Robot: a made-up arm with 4 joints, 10 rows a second.
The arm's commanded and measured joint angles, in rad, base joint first. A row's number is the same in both.
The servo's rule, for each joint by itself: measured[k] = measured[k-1] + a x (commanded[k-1-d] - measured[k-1]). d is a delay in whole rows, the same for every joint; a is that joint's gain. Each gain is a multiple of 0.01, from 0.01 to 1. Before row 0 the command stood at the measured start. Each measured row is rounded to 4 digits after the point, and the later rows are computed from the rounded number. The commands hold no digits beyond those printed.
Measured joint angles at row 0:
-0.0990, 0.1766, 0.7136, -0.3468
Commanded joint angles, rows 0 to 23:
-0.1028, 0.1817, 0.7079, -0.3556
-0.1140, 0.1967, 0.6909, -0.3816
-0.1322, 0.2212, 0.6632, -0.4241
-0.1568, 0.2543, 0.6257, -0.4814
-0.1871, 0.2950, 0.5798, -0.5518
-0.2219, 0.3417, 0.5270, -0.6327
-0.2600, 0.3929, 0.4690, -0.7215
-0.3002, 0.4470, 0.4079, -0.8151
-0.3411, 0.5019, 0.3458, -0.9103
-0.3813, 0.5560, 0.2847, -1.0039
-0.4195, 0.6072, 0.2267, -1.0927
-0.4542, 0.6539, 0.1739, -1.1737
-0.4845, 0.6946, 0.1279, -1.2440
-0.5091, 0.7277, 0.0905, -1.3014
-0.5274, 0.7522, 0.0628, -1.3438
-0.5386, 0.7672, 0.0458, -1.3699
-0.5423, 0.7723, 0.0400, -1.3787
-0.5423, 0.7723, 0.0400, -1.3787
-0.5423, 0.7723, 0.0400, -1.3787
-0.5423, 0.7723, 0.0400, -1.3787
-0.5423, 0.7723, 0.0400, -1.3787
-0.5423, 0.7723, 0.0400, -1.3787
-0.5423, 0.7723, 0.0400, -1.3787
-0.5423, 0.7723, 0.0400, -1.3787
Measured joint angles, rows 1 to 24:
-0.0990, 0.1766, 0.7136, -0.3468
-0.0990, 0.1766, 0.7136, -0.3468
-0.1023, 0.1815, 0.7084, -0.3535
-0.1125, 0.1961, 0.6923, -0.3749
-0.1296, 0.2202, 0.6655, -0.4123
-0.1533, 0.2529, 0.6289, -0.4648
-0.1827, 0.2933, 0.5837, -0.5309
-0.2168, 0.3398, 0.5315, -0.6083
-0.2544, 0.3908, 0.4740, -0.6943
-0.2942, 0.4448, 0.4132, -0.7861
-0.3350, 0.4996, 0.3512, -0.8805
-0.3753, 0.5537, 0.2900, -0.9743
-0.4138, 0.6051, 0.2318, -1.0643
-0.4489, 0.6519, 0.1785, -1.1474
-0.4799, 0.6929, 0.1319, -1.2208
-0.5053, 0.7263, 0.0938, -1.2821
-0.5245, 0.7512, 0.0653, -1.3290
-0.5368, 0.7666, 0.0474, -1.3601
-0.5416, 0.7721, 0.0406, -1.3742
-0.5422, 0.7723, 0.0400, -1.3776
-0.5423, 0.7723, 0.0400, -1.3784
-0.5423, 0.7723, 0.0400, -1.3786
-0.5423, 0.7723, 0.0400, -1.3787
-0.5423, 0.7723, 0.0400, -1.3787
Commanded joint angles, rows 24 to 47:
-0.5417, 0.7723, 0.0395, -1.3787
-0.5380, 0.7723, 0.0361, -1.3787
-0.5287, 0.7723, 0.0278, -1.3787
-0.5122, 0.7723, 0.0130, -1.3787
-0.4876, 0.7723, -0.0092, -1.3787
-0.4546, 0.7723, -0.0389, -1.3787
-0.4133, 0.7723, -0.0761, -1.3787
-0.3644, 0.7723, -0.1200, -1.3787
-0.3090, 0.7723, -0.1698, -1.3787
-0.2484, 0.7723, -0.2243, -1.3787
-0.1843, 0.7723, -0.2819, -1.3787
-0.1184, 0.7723, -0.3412, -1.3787
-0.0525, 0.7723, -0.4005, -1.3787
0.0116, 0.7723, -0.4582, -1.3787
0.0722, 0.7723, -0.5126, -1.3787
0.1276, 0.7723, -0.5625, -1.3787
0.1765, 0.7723, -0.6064, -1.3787
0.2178, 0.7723, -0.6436, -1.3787
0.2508, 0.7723, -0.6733, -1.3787
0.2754, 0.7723, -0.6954, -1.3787
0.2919, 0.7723, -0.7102, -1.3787
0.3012, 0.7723, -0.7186, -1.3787
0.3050, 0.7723, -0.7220, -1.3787
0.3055, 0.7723, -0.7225, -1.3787
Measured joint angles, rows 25 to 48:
-0.5423, 0.7723, 0.0400, -1.3787
-0.5423, 0.7723, 0.0400, -1.3787
-0.5418, 0.7723, 0.0395, -1.3787
-0.5385, 0.7723, 0.0364, -1.3787
-0.5300, 0.7723, 0.0285, -1.3787
-0.5145, 0.7723, 0.0142, -1.3787
-0.4911, 0.7723, -0.0073, -1.3787
-0.4593, 0.7723, -0.0364, -1.3787
-0.4193, 0.7723, -0.0729, -1.3787
-0.3715, 0.7723, -0.1162, -1.3787
-0.3171, 0.7723, -0.1655, -1.3787
-0.2573, 0.7723, -0.2196, -1.3787
-0.1938, 0.7723, -0.2769, -1.3787
-0.1282, 0.7723, -0.3361, -1.3787
-0.0623, 0.7723, -0.3953, -1.3787
0.0020, 0.7723, -0.4532, -1.3787
0.0631, 0.7723, -0.5078, -1.3787
0.1192, 0.7723, -0.5581, -1.3787
0.1691, 0.7723, -0.6025, -1.3787
0.2115, 0.7723, -0.6403, -1.3787
0.2457, 0.7723, -0.6707, -1.3787
0.2715, 0.7723, -0.6934, -1.3787
0.2892, 0.7723, -0.7089, -1.3787
0.2996, 0.7723, -0.7178, -1.3787

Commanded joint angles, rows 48 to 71:
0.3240, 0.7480, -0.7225, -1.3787
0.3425, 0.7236, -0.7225, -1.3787
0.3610, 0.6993, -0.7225, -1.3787
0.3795, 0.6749, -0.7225, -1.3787
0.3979, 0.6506, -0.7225, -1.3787
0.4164, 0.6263, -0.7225, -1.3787
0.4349, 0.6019, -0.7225, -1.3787
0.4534, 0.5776, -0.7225, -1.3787
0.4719, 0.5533, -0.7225, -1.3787
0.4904, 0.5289, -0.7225, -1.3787
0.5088, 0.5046, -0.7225, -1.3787
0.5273, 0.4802, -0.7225, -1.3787
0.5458, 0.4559, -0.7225, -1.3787
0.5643, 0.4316, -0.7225, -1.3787
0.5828, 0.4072, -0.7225, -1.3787
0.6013, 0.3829, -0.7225, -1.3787
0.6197, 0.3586, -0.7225, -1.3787
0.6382, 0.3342, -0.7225, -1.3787
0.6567, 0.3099, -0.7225, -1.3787
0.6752, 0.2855, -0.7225, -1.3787
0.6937, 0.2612, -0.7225, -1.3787
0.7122, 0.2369, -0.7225, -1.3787
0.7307, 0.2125, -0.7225, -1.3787
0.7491, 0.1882, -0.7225, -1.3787
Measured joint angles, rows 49 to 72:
0.3043, 0.7723, -0.7217, -1.3787
0.3053, 0.7723, -0.7224, -1.3787
0.3216, 0.7490, -0.7225, -1.3787
0.3398, 0.7246, -0.7225, -1.3787
0.3582, 0.7003, -0.7225, -1.3787
0.3767, 0.6759, -0.7225, -1.3787
0.3951, 0.6516, -0.7225, -1.3787
0.4136, 0.6273, -0.7225, -1.3787
0.4321, 0.6029, -0.7225, -1.3787
0.4506, 0.5786, -0.7225, -1.3787
0.4691, 0.5543, -0.7225, -1.3787
0.4876, 0.5299, -0.7225, -1.3787
0.5060, 0.5056, -0.7225, -1.3787
0.5245, 0.4812, -0.7225, -1.3787
0.5430, 0.4569, -0.7225, -1.3787
0.5615, 0.4326, -0.7225, -1.3787
0.5800, 0.4082, -0.7225, -1.3787
0.5985, 0.3839, -0.7225, -1.3787
0.6169, 0.3596, -0.7225, -1.3787
0.6354, 0.3352, -0.7225, -1.3787
0.6539, 0.3109, -0.7225, -1.3787
0.6724, 0.2865, -0.7225, -1.3787
0.6909, 0.2622, -0.7225, -1.3787
0.7094, 0.2379, -0.7225, -1.3787

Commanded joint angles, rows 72 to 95:
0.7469, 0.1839, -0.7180, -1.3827
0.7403, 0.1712, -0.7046, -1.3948
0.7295, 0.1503, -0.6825, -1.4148
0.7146, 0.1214, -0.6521, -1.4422
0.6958, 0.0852, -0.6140, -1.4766
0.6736, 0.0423, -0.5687, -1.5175
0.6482, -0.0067, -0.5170, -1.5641
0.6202, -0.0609, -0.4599, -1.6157
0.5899, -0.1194, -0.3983, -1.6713
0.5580, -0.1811, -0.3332, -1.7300
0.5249, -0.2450, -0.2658, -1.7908
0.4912, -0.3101, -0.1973, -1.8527
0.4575, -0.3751, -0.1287, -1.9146
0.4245, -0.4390, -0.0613, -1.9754
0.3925, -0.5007, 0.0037, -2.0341
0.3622, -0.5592, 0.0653, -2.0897
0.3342, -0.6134, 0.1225, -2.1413
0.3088, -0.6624, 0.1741, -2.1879
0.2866, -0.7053, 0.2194, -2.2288
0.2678, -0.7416, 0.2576, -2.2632
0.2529, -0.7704, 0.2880, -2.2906
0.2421, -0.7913, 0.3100, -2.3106
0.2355, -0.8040, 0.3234, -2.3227
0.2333, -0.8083, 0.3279, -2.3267
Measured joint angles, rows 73 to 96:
0.7279, 0.2135, -0.7225, -1.3787
0.7463, 0.1892, -0.7225, -1.3787
0.7468, 0.1841, -0.7184, -1.3817
0.7411, 0.1717, -0.7057, -1.3917
0.7310, 0.1512, -0.6844, -1.4093
0.7167, 0.1226, -0.6547, -1.4343
0.6985, 0.0867, -0.6173, -1.4664
0.6768, 0.0441, -0.5726, -1.5052
0.6519, -0.0047, -0.5214, -1.5500
0.6243, -0.0587, -0.4648, -1.5999
0.5944, -0.1170, -0.4036, -1.6542
0.5627, -0.1785, -0.3388, -1.7118
0.5298, -0.2423, -0.2716, -1.7718
0.4962, -0.3074, -0.2032, -1.8333
0.4625, -0.3724, -0.1347, -1.8951
0.4294, -0.4363, -0.0672, -1.9561
0.3973, -0.4981, -0.0020, -2.0154
0.3668, -0.5568, 0.0599, -2.0719
0.3384, -0.6111, 0.1175, -2.1246
0.3126, -0.6603, 0.1696, -2.1727
0.2900, -0.7035, 0.2154, -2.2153
0.2707, -0.7401, 0.2542, -2.2517
0.2552, -0.7692, 0.2853, -2.2813
0.2438, -0.7904, 0.3080, -2.3036

